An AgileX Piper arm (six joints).
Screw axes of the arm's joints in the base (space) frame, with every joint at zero. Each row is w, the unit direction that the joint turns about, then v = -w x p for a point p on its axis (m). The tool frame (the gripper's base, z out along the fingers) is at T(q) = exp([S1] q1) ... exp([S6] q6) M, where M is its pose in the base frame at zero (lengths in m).
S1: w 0 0 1 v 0 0 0
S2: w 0 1 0 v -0.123 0 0
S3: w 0 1 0 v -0.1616 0 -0.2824
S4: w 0.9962 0 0.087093 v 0 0.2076 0
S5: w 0 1 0 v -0.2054 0 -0.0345
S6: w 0.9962 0 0.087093 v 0 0.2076 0
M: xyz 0.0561 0 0.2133 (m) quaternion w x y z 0.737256 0 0.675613 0
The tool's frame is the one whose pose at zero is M.
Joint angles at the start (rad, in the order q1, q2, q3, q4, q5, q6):
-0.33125, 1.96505, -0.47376, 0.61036, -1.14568, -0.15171
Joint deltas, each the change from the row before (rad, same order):
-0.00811, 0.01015, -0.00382, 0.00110, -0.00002, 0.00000
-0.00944, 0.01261, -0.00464, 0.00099, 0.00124, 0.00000
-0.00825, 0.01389, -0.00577, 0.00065, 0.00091, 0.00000
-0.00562, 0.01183, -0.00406, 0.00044, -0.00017, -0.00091
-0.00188, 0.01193, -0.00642, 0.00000, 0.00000, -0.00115
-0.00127, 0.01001, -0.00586, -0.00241, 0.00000, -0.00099
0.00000, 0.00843, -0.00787, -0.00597, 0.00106, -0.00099
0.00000, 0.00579, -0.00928, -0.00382, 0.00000, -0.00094
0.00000, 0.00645, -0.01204, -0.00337, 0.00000, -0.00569
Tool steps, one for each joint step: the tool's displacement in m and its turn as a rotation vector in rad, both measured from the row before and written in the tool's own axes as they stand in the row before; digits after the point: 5 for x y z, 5 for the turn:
0.00189, -0.00170, 0.00216, 0.00945, 0.00590, -0.00054
0.00251, -0.00192, 0.00260, 0.01060, 0.00862, -0.00101
0.00264, -0.00144, 0.00275, 0.00921, 0.00834, -0.00151
0.00238, -0.00098, 0.00204, 0.00663, 0.00681, -0.00308
0.00202, 0.00038, 0.00206, 0.00239, 0.00478, -0.00345
0.00159, 0.00066, 0.00178, -0.00051, 0.00326, -0.00376
0.00082, 0.00157, 0.00190, -0.00547, 0.00068, -0.00376
-0.00028, 0.00156, 0.00200, -0.00380, -0.00351, -0.00072
-0.00064, 0.00188, 0.00253, -0.00359, -0.00525, -0.00422

